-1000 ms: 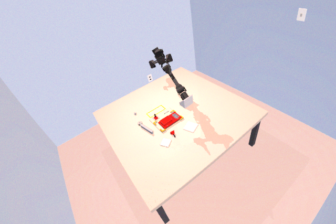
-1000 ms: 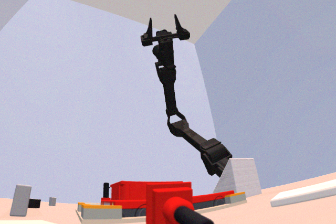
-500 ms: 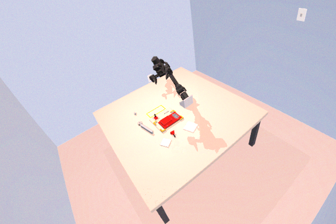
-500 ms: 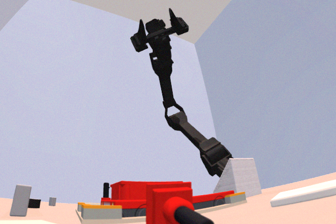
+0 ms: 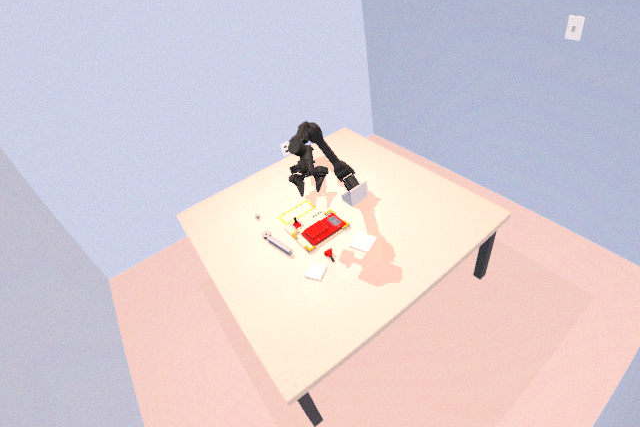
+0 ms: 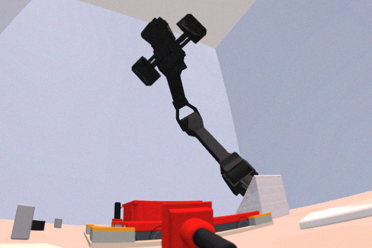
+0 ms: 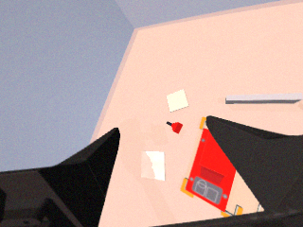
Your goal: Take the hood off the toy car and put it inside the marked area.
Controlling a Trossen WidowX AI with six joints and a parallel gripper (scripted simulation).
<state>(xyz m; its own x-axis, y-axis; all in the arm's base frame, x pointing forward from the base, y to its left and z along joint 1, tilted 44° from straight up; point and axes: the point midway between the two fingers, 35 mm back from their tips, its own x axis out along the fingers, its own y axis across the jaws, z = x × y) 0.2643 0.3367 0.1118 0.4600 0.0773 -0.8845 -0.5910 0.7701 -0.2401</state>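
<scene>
My gripper tip is now 1 cm past the hood, 6 cm to the left of it and 27 cm above it. Also, from my gripper tip: grey tool (18 cm ahead, 10 cm to the right, 30 cm below).
</scene>
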